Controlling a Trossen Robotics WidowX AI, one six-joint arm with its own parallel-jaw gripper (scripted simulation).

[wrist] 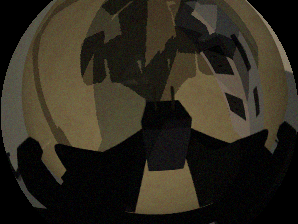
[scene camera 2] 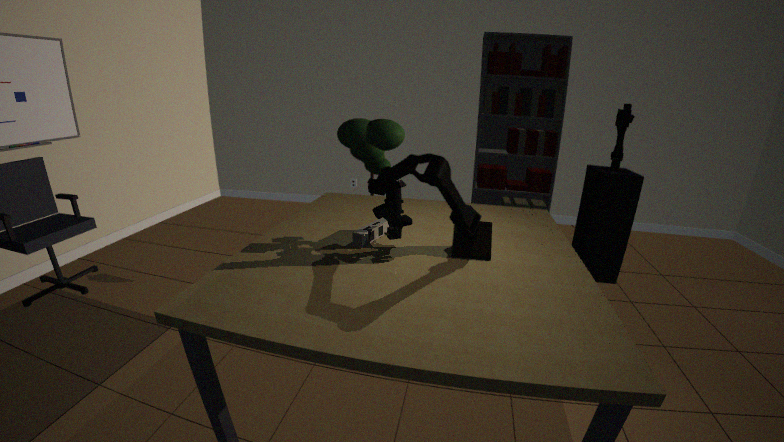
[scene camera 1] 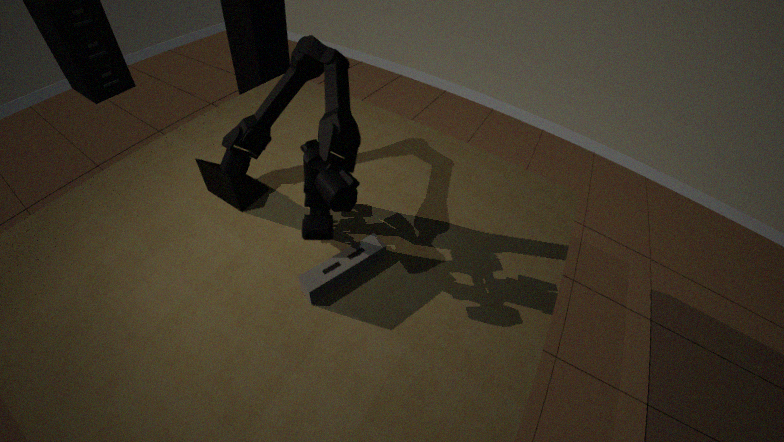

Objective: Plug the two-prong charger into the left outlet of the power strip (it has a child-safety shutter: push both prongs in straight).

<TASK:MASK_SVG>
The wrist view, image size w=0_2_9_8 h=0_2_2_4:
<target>gripper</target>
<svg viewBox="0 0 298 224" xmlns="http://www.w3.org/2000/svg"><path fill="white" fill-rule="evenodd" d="M297 132L290 124L279 125L279 143L274 153L271 153L265 145L269 136L267 129L230 144L192 128L188 156L185 159L193 177L200 209L181 213L134 213L146 164L142 129L136 135L118 143L116 147L106 149L105 152L55 144L55 152L67 169L61 177L64 181L61 185L43 164L43 149L39 141L32 139L31 136L17 147L17 167L28 192L47 206L47 209L71 224L212 224L214 221L218 224L250 224L266 208L281 185L293 157Z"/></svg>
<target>dark two-prong charger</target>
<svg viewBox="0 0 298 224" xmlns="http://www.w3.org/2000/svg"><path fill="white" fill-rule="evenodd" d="M153 87L153 101L146 101L141 121L149 172L184 169L185 157L188 156L190 132L192 132L192 117L189 116L189 112L186 111L180 101L174 101L173 87L172 100L156 101L156 88Z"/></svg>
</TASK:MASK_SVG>
